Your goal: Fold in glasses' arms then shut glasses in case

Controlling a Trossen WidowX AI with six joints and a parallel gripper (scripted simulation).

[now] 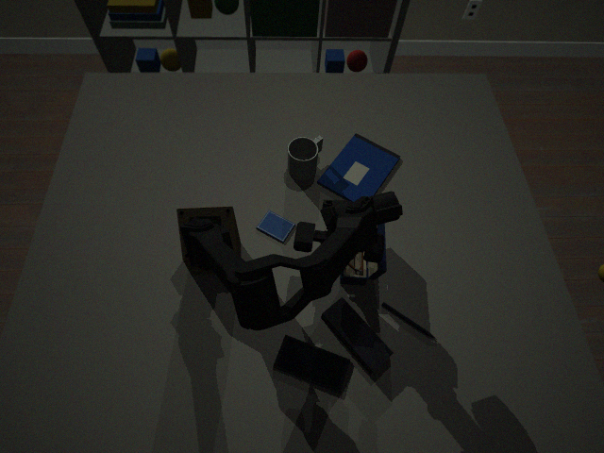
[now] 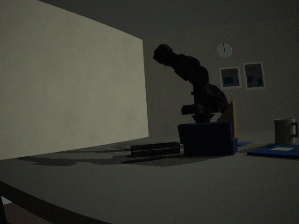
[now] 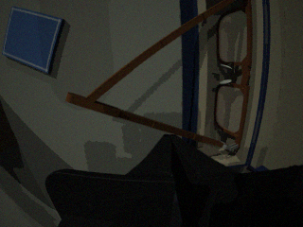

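Now: hand 80 mm short of the blue glasses case, 30 mm to the right of it and 40 mm above it. Also, from my hand: long dark box 30 mm ahead, 170 mm to the right, 70 mm below; small blue card 130 mm behind, 120 mm to the left, 90 mm below; glasses case lid 100 mm ahead, 30 mm to the left, 20 mm below.
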